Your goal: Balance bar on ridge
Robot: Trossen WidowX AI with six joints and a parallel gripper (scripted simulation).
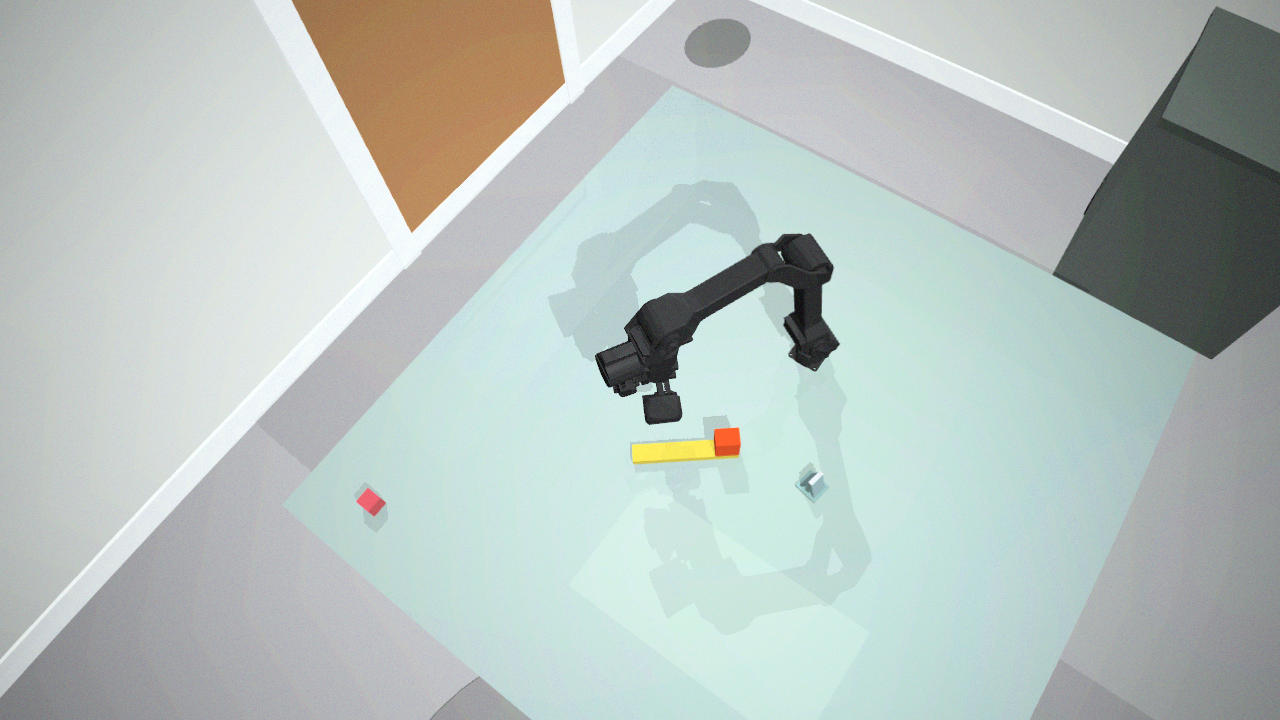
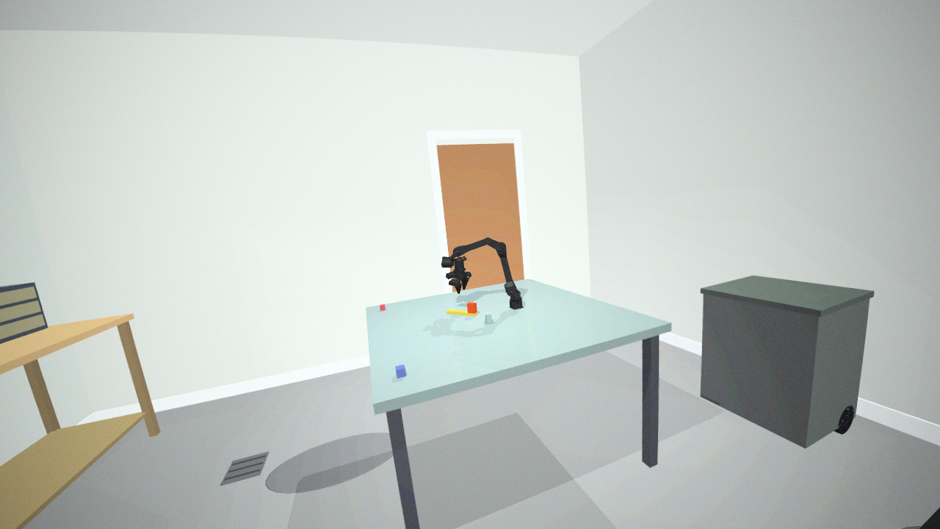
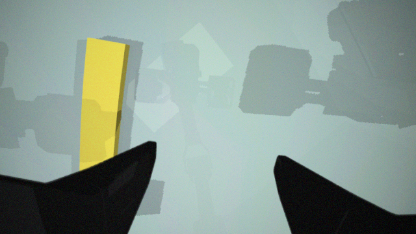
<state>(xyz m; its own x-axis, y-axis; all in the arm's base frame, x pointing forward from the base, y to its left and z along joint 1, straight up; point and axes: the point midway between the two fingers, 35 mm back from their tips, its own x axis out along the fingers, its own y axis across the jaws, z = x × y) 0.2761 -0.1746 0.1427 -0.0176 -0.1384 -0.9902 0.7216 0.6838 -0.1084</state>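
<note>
Right now my gripper tip is 40 mm past the ridge, 330 mm to the right of it and 60 mm above it. Also, from my gripper tip: blue cube (460 mm ahead, 680 mm to the left, 90 mm below); small red cube (460 mm ahead, 320 mm to the right, 90 mm below).
</note>
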